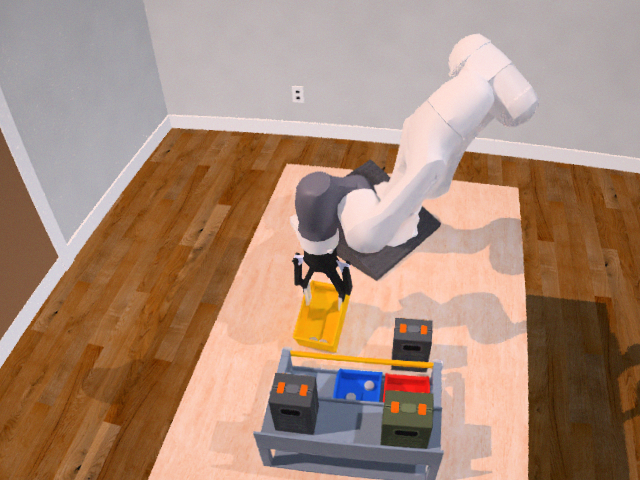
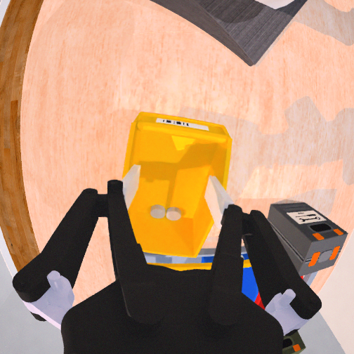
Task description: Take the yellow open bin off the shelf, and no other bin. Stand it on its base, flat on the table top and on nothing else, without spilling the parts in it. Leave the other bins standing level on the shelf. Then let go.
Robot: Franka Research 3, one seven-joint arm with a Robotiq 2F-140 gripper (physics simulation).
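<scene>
The yellow open bin is off the shelf, over the table top behind the shelf. Its open side faces up, and two round grey parts lie inside toward its shelf-side end. My gripper is above the bin, its pale fingertips spread across the bin's width against the side walls, holding it. The underside is hidden, so I cannot tell if it touches the table. The blue bin and red bin stand on the grey shelf.
A dark case and a green case stand at the shelf's front. Another dark case stands behind its right side. A yellow rail crosses the shelf's back. The arm's dark base plate is behind the bin.
</scene>
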